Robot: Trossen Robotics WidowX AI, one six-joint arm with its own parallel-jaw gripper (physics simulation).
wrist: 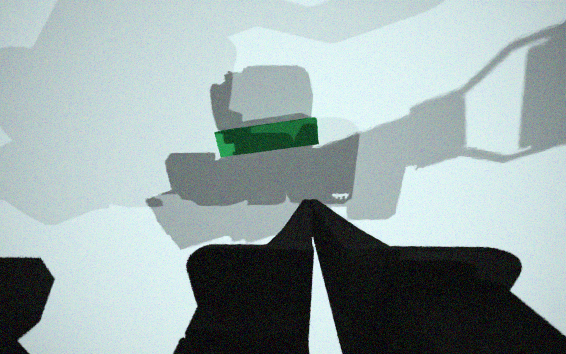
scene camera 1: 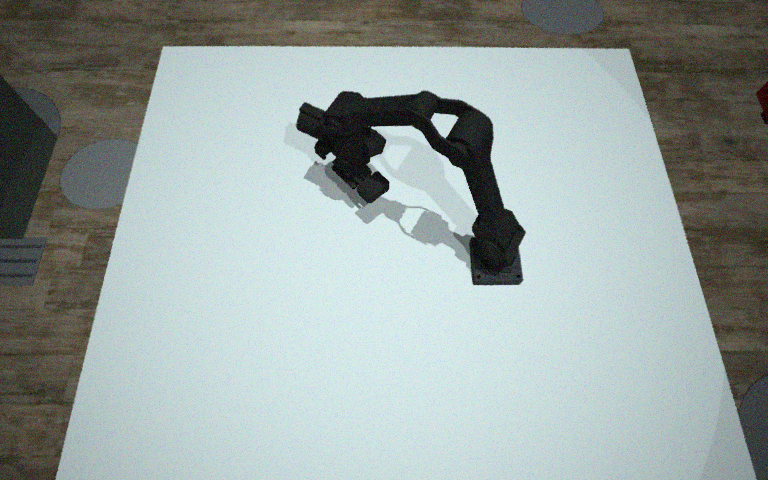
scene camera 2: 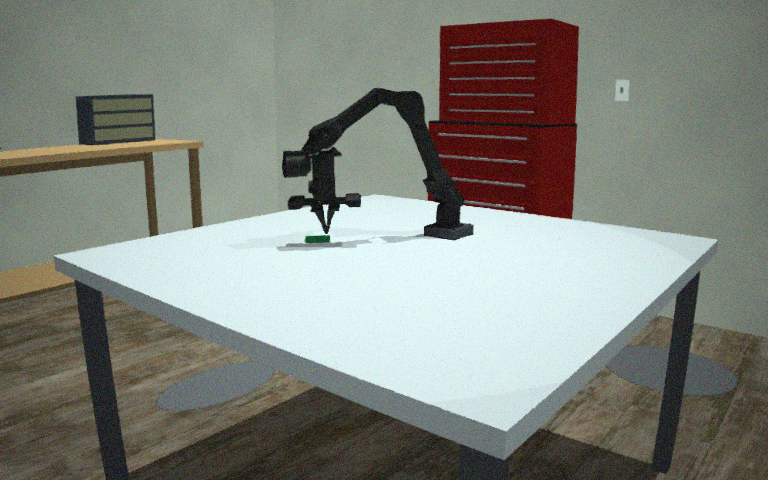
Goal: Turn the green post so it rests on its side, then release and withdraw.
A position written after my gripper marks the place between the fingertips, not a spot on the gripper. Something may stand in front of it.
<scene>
I see my gripper [scene camera 1: 354, 187] and a green post [wrist: 302, 132].
My gripper also shows in the wrist view [wrist: 309, 205] and in scene camera 2 [scene camera 2: 326, 233]. Scene camera 1 misses the green post, which is hidden by my gripper.
</scene>
